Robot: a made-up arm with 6 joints. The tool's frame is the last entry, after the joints.
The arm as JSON. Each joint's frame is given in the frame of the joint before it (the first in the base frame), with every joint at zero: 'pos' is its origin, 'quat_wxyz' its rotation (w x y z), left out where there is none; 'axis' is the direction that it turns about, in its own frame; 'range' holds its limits. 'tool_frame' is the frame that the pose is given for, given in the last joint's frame.
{
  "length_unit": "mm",
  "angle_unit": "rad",
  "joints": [
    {
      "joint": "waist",
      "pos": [
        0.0,
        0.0,
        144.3
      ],
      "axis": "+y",
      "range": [
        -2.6,
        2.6
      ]
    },
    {
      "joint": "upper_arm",
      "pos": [
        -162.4,
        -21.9,
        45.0
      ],
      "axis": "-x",
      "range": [
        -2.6,
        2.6
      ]
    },
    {
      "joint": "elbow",
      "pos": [
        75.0,
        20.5,
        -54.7
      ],
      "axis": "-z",
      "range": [
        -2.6,
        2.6
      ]
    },
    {
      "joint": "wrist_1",
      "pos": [
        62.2,
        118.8,
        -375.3
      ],
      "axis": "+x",
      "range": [
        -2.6,
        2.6
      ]
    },
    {
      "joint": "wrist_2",
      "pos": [
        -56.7,
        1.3,
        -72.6
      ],
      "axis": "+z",
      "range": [
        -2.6,
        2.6
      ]
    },
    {
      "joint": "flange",
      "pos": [
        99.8,
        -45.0,
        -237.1
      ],
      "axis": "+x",
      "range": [
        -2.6,
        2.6
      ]
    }
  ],
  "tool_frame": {
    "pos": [
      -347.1,
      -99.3,
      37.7
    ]
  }
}
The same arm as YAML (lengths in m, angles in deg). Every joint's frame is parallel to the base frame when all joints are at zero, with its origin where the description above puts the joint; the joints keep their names.
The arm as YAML. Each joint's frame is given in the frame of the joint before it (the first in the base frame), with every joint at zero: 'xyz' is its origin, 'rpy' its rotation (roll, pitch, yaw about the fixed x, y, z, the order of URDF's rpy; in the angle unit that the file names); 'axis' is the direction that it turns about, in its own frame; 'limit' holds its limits. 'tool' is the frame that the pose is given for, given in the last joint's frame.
units:
  length: m
  angle: deg
joints:
  - name: waist
    type: revolute
    origin:
      xyz: [0.0, 0.0, 0.1443]
      rpy: [0.0, 0.0, 0.0]
    axis: [0.0, 1.0, 0.0]
    limit:
      lower: -148.97
      upper: 148.97
  - name: upper_arm
    type: revolute
    origin:
      xyz: [-0.1624, -0.0219, 0.045]
      rpy: [0.0, 0.0, 0.0]
    axis: [-1.0, 0.0, 0.0]
    limit:
      lower: -148.97
      upper: 148.97
  - name: elbow
    type: revolute
    origin:
      xyz: [0.075, 0.0205, -0.0547]
      rpy: [0.0, 0.0, 0.0]
    axis: [0.0, 0.0, -1.0]
    limit:
      lower: -148.97
      upper: 148.97
  - name: wrist_1
    type: revolute
    origin:
      xyz: [0.0622, 0.1188, -0.3753]
      rpy: [0.0, 0.0, 0.0]
    axis: [1.0, 0.0, 0.0]
    limit:
      lower: -148.97
      upper: 148.97
  - name: wrist_2
    type: revolute
    origin:
      xyz: [-0.0567, 0.0013, -0.0726]
      rpy: [0.0, 0.0, 0.0]
    axis: [0.0, 0.0, 1.0]
    limit:
      lower: -148.97
      upper: 148.97
  - name: flange
    type: revolute
    origin:
      xyz: [0.0998, -0.045, -0.2371]
      rpy: [0.0, 0.0, 0.0]
    axis: [1.0, 0.0, 0.0]
    limit:
      lower: -148.97
      upper: 148.97
tool:
  origin:
    xyz: [-0.3471, -0.0993, 0.0377]
    rpy: [0.0, 0.0, 0.0]

